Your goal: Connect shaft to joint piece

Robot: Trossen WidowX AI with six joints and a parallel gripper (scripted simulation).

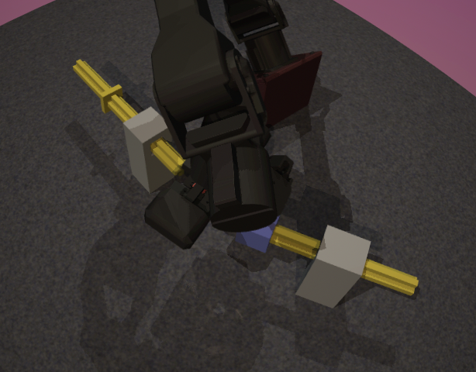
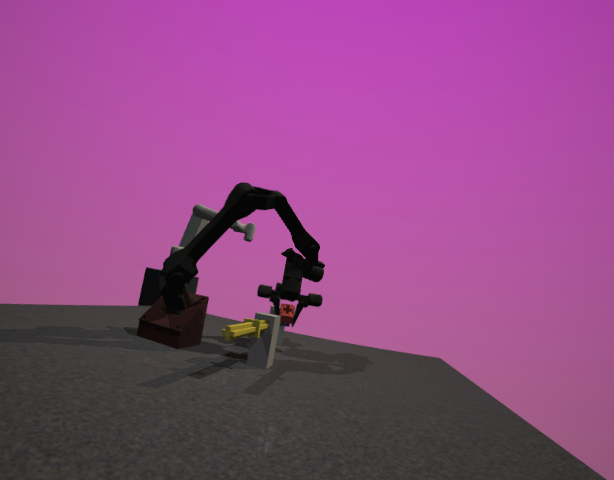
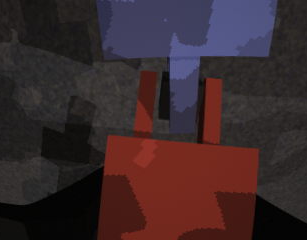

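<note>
Now: gripper tip 3 cm below the red joint piece, 2 cm to the right of it and 1 cm past it.
</note>
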